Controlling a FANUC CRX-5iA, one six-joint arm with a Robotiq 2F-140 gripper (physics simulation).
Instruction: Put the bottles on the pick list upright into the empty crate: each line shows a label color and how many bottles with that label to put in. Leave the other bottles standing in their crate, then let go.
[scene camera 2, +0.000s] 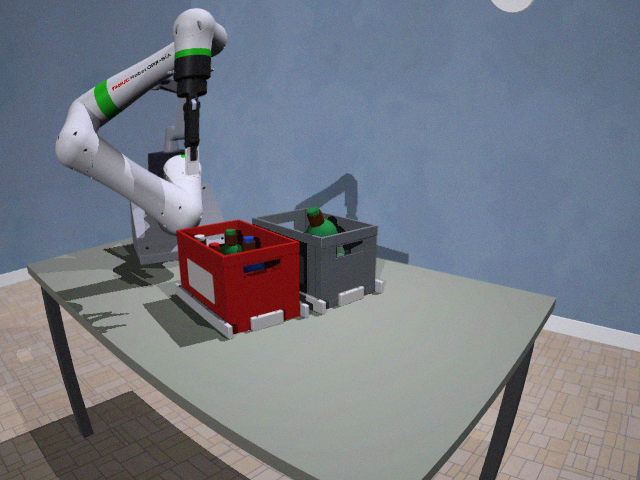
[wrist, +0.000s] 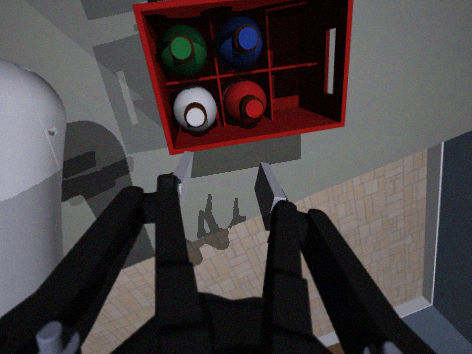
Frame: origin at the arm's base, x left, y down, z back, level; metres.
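Seen in the pictures: gripper, fingertip midpoint: (scene camera 2: 192, 174) (wrist: 225, 171).
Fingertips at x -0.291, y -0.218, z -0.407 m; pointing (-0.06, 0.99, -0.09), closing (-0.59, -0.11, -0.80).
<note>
A point is followed by its place in that frame.
My gripper (scene camera 2: 191, 161) (wrist: 225, 171) @(x -0.291, y -0.218, z -0.407 m) is open and empty, high above the table beside the red crate's long side. The red crate (scene camera 2: 263, 302) @(x -0.296, y 0.044, z -0.621 m) (wrist: 260, 126) @(x -0.334, y -0.021, z -0.479 m) holds upright bottles in divided compartments: a green bottle (scene camera 2: 230, 240) @(x -0.190, y -0.040, z -0.433 m) (wrist: 182, 48) @(x -0.177, y -0.062, z -0.424 m), a blue one (scene camera 2: 248, 242) @(x -0.214, y -0.053, z -0.515 m) (wrist: 247, 39) @(x -0.205, y -0.062, z -0.505 m), a white one (scene camera 2: 199, 237) @(x -0.270, y -0.062, z -0.403 m) (wrist: 195, 116) @(x -0.260, y -0.062, z -0.394 m) and a red one (scene camera 2: 214, 245) @(x -0.300, y -0.062, z -0.485 m) (wrist: 254, 108) @(x -0.291, y -0.062, z -0.476 m). The grey crate (scene camera 2: 351, 268) @(x -0.063, y 0.017, z -0.704 m) has a green bottle (scene camera 2: 321, 227) @(x -0.126, y -0.090, z -0.659 m) leaning in it, its cap above the rim; its base is hidden. The pick list does not show in either view.
Both crates stand side by side on the table (scene camera 2: 392, 361) @(x -0.296, y 0.101, z -0.930 m). Low white stops (scene camera 2: 266, 320) @(x -0.302, y 0.083, z -0.632 m) (scene camera 2: 351, 295) @(x -0.075, y 0.081, z -0.713 m) line their bases. The robot's arm (scene camera 2: 139, 165) @(x -0.281, y -0.232, z -0.164 m) (wrist: 27, 175) @(x -0.215, y -0.154, z -0.213 m) reaches up behind the red crate, close beside it in the wrist view. A blue wall (scene camera 2: 465, 155) rises behind the table.
</note>
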